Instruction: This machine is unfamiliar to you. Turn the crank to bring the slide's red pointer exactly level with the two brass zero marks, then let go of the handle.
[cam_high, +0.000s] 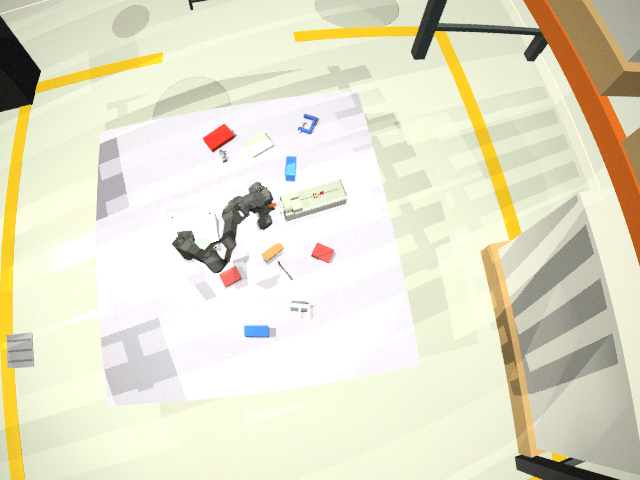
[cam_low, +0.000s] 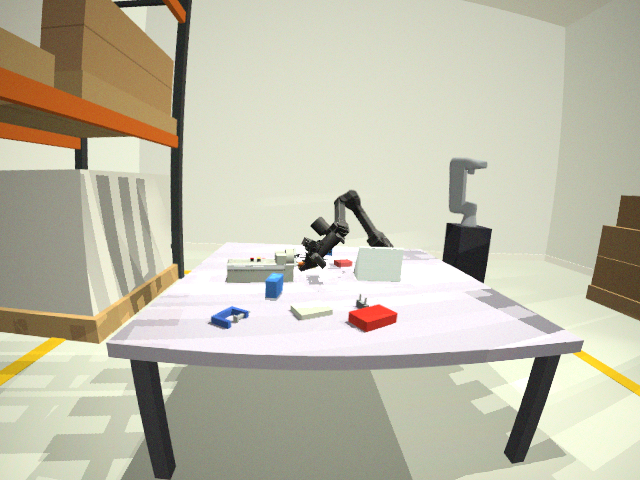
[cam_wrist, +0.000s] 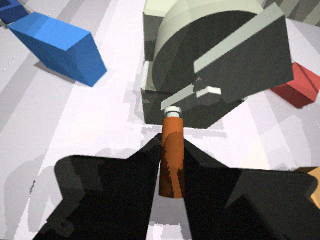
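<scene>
My gripper tip is now 40 mm below the crank and 10 mm to the left of it. From my gripper tip the other things lie so: red pointer (190 mm ahead, 40 mm above, 20 mm to the left); orange-brown crank handle (30 mm above, 20 mm behind); brown block (180 mm to the right, 30 mm below, 30 mm behind).
</scene>
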